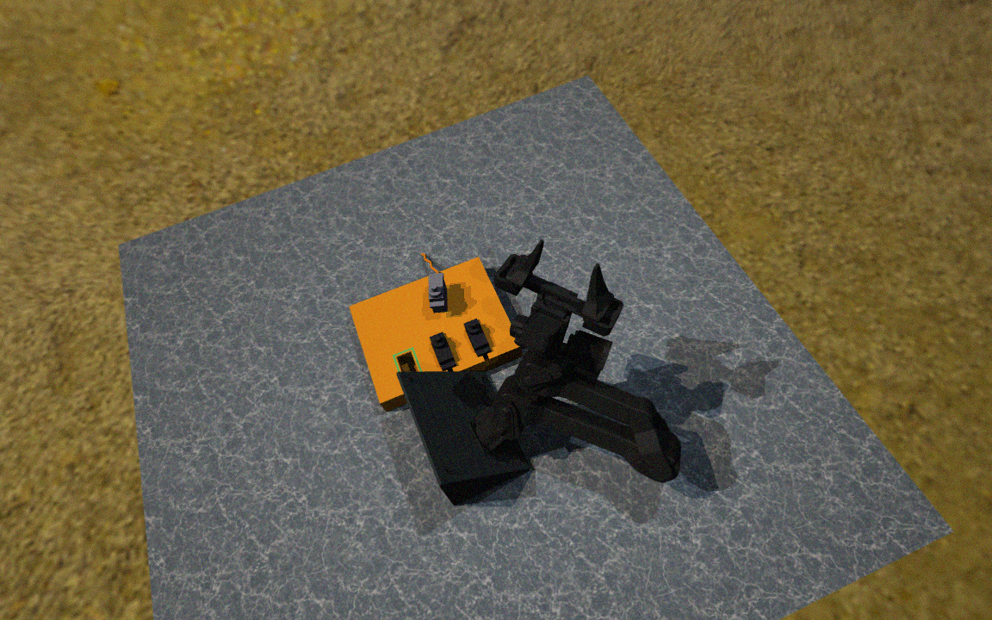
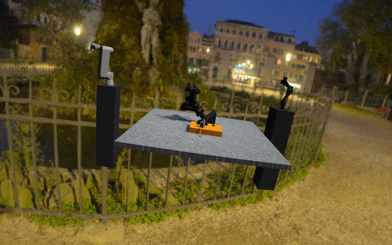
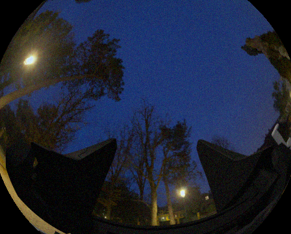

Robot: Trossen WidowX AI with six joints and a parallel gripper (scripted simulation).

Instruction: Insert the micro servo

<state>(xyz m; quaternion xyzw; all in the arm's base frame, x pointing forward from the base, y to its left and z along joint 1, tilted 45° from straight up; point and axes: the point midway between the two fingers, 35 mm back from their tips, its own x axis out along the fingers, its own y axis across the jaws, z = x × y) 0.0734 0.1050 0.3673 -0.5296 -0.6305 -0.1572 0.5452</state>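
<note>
The orange deck lies 26 cm ahead of my gripper tip, 18 cm to the left of it and 41 cm below it.
</note>
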